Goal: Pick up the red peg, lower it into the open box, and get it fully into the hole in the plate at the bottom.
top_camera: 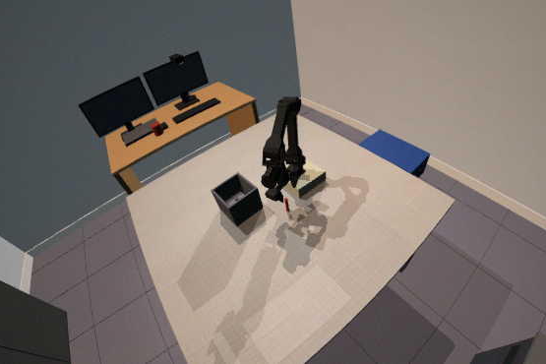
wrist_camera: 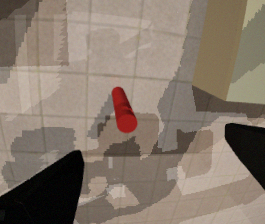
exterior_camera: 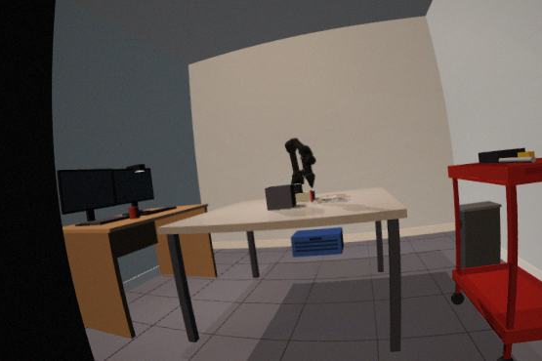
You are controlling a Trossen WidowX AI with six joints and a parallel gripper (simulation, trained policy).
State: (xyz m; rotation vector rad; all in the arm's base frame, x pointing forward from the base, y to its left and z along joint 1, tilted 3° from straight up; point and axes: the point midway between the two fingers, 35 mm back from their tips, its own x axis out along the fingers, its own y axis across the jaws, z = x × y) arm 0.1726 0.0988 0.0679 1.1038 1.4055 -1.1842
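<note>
Right now the red peg is 1 cm ahead of my gripper tip, 1 cm to the right of it and 6 cm below it. The rest, counted from my gripper tip: plate: 15 cm ahead, 20 cm to the right, 5 cm below.
</note>
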